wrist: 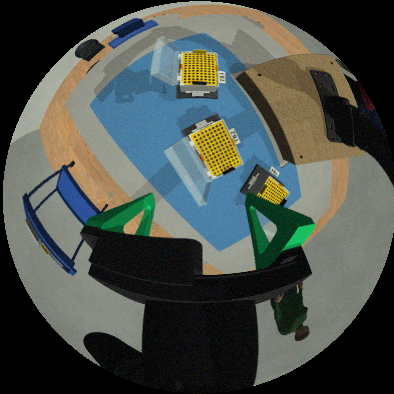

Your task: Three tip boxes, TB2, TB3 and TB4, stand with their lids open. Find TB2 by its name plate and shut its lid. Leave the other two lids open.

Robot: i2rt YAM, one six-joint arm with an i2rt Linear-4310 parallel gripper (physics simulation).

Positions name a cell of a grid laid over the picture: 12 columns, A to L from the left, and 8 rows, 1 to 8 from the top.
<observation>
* my gripper: G5
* clear lid: F2
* clear lid: F4
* tip box: H4
</observation>
